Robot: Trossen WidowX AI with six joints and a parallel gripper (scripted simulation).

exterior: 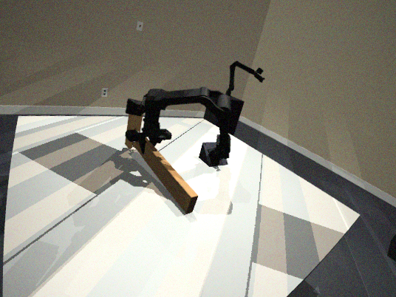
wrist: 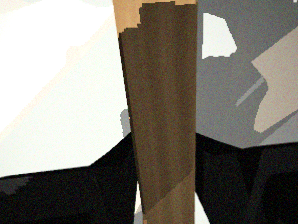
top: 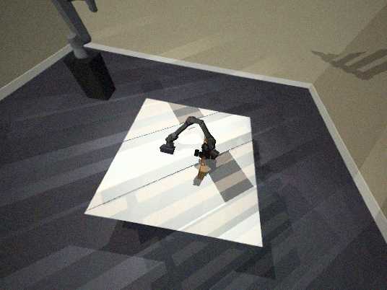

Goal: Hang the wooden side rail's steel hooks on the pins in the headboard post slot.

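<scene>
My gripper tip is 10 mm past the headboard post, 160 mm to the left of it and 40 mm below it.
</scene>
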